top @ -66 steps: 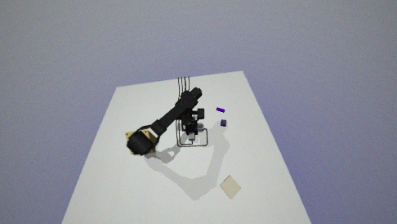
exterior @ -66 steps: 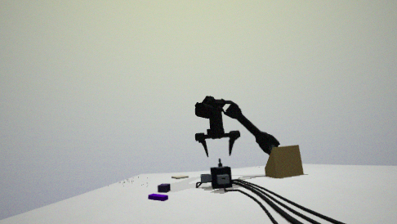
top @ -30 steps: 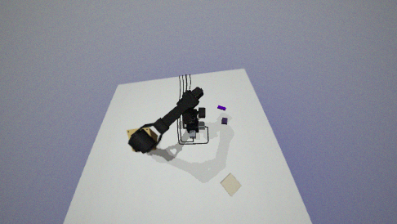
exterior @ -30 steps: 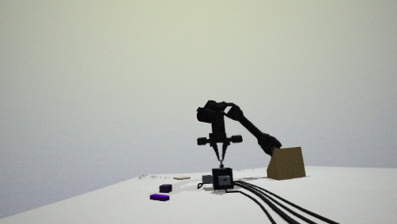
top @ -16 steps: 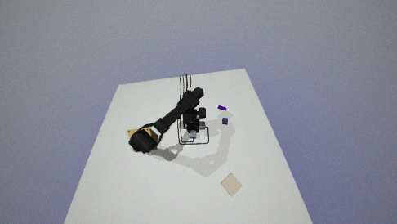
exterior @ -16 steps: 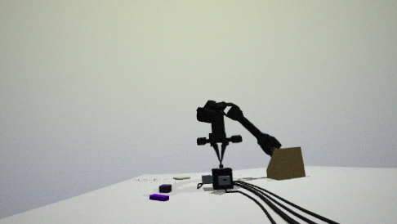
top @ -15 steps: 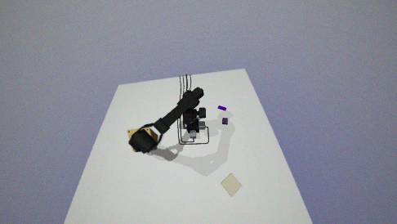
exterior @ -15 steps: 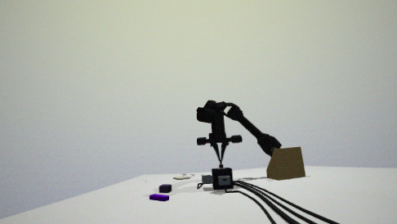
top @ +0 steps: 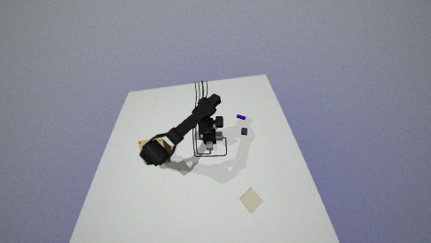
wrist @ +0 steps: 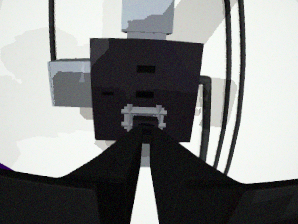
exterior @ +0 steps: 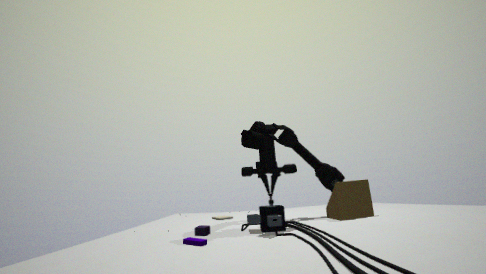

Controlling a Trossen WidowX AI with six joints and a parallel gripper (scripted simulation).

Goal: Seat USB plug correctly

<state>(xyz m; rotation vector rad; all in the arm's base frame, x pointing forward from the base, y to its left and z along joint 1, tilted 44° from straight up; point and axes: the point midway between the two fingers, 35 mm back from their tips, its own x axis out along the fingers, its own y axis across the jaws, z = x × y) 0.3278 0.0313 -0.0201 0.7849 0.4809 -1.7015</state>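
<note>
My gripper tip is 1 cm to the right of the metal-framed socket and 4 cm above it. Also, from my gripper tip: usb plug: 2 cm below; violet bar: 25 cm ahead, 9 cm to the left, 11 cm below; dark purple block: 23 cm ahead, 3 cm to the right, 10 cm below.
</note>
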